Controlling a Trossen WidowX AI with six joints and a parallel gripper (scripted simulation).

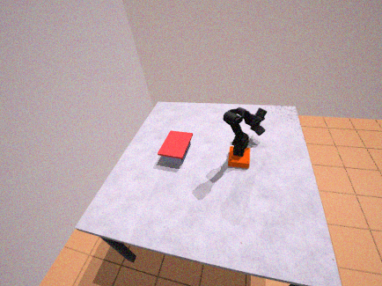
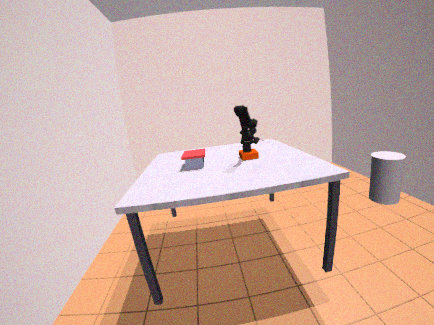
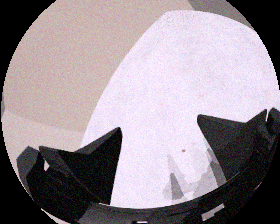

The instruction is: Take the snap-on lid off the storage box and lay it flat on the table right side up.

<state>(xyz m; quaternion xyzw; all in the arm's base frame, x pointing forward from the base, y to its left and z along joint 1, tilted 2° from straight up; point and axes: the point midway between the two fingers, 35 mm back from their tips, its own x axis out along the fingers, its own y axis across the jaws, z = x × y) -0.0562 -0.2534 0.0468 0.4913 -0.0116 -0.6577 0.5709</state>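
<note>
My gripper tip is 48 cm short of the lid and 33 cm to the right of it. The rest, counted from my gripper tip: storage box (48 cm ahead, 33 cm to the left, 4 cm below).
</note>
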